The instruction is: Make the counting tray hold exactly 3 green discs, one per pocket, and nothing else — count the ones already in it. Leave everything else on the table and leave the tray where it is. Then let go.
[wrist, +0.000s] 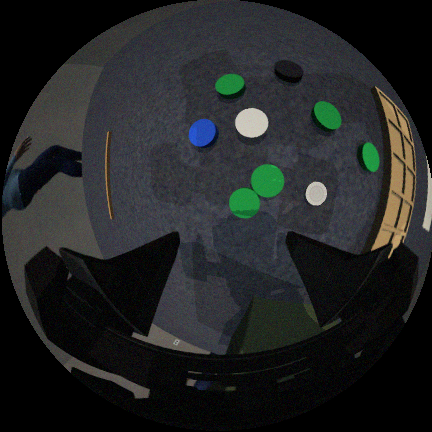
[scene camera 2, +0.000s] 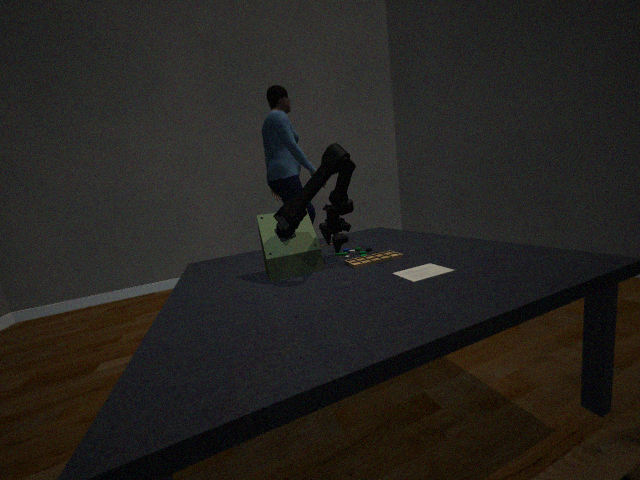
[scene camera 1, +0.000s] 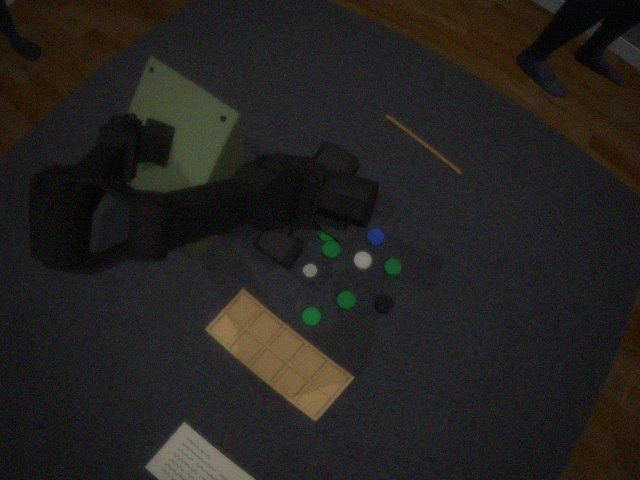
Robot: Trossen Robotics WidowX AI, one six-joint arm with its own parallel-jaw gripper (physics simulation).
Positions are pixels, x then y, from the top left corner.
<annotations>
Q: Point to a tan counting tray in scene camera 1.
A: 294, 368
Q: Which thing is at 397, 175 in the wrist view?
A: A tan counting tray.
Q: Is the gripper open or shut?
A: Open.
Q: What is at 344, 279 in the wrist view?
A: The gripper.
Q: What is the gripper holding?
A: Nothing.
</annotations>
